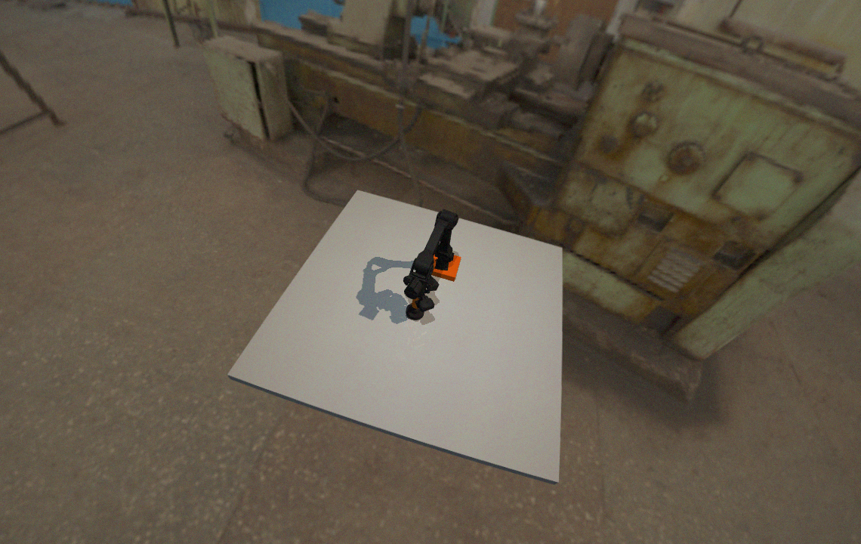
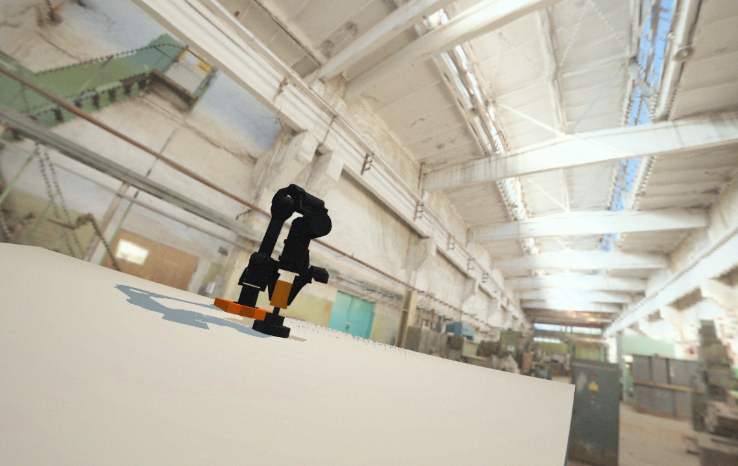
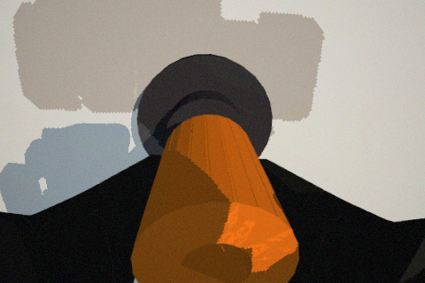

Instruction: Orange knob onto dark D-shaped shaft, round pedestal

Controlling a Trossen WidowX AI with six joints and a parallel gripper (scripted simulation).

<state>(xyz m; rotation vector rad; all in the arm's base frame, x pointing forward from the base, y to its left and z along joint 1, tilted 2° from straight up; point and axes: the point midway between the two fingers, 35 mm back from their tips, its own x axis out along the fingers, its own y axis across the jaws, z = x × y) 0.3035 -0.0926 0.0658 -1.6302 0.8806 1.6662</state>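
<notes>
Right now my gripper tip is 20 mm below the orange knob. Also, from my gripper tip: dark round pedestal (40 mm below).
</notes>
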